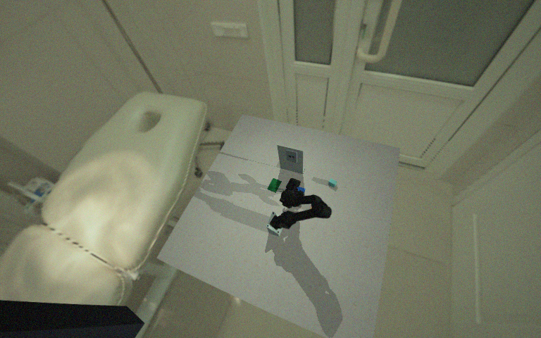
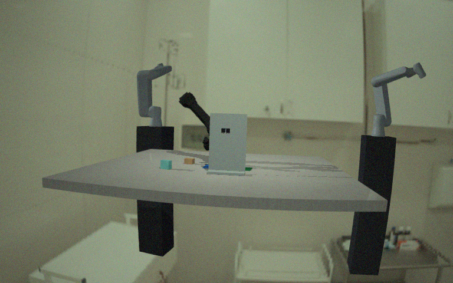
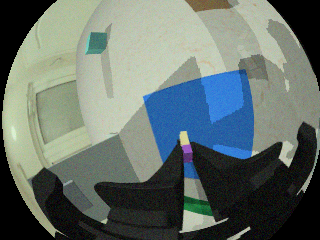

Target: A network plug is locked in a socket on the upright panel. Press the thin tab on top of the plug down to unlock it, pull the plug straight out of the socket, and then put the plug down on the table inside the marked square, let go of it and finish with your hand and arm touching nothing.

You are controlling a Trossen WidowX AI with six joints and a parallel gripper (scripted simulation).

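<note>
My gripper tip is right at the network plug. Round my gripper tip: blue square 1 cm behind, 2 cm below; grey panel 16 cm ahead, 10 cm to the left, 10 cm above.
</note>
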